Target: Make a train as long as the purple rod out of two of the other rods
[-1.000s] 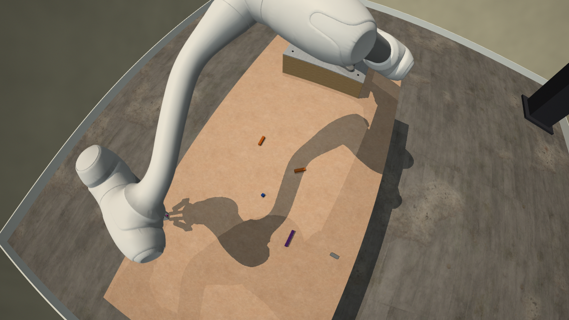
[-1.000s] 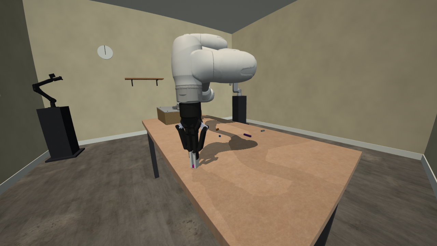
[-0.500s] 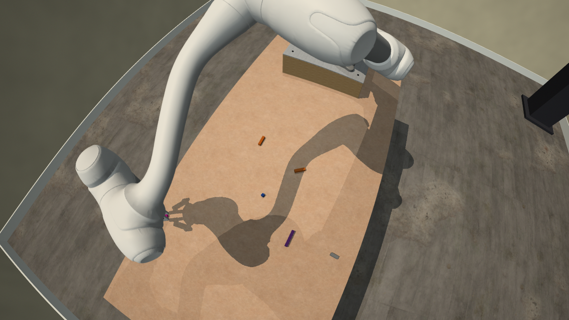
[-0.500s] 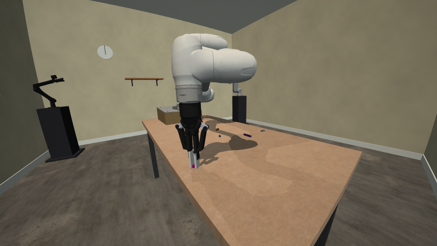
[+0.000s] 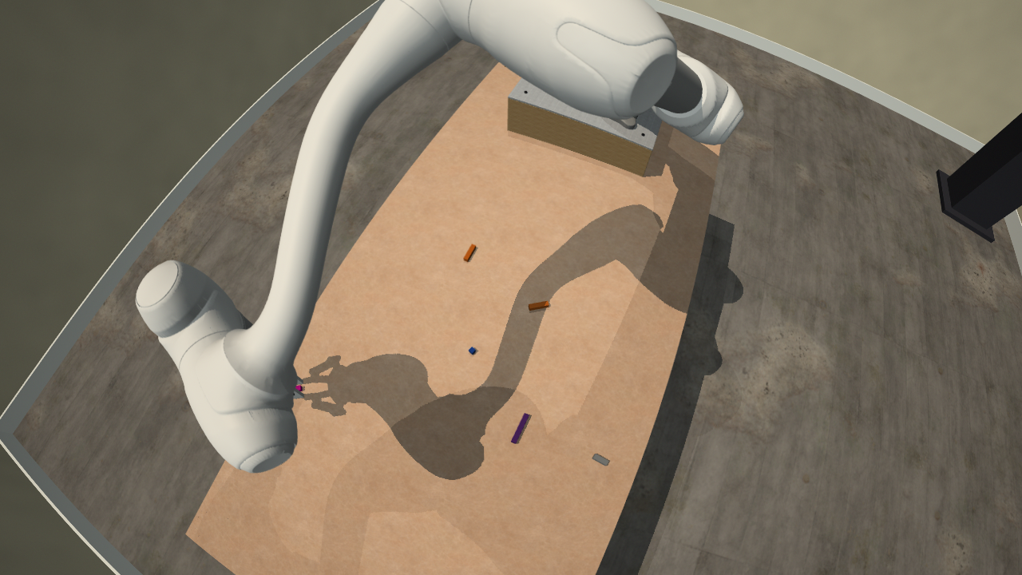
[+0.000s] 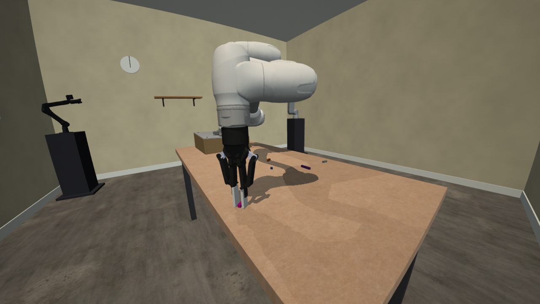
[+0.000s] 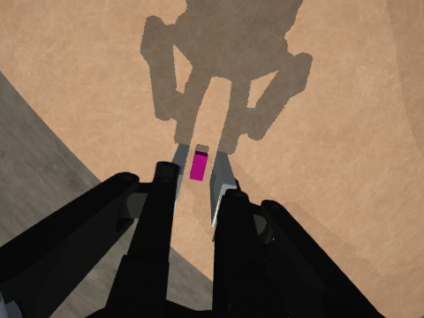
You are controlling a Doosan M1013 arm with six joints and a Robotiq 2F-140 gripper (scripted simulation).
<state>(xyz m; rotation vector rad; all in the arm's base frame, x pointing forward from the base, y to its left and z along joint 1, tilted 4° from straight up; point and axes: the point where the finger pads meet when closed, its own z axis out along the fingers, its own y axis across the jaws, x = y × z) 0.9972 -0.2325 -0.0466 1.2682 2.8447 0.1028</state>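
Right now my hand is 3 cm above the magenta rod. From my hand the other things lie so: purple rod 18 cm behind, 42 cm to the left, 3 cm below; then blue rod 27 cm behind, 26 cm to the left, 3 cm below; then orange rod 42 cm behind, 33 cm to the left, 3 cm below.
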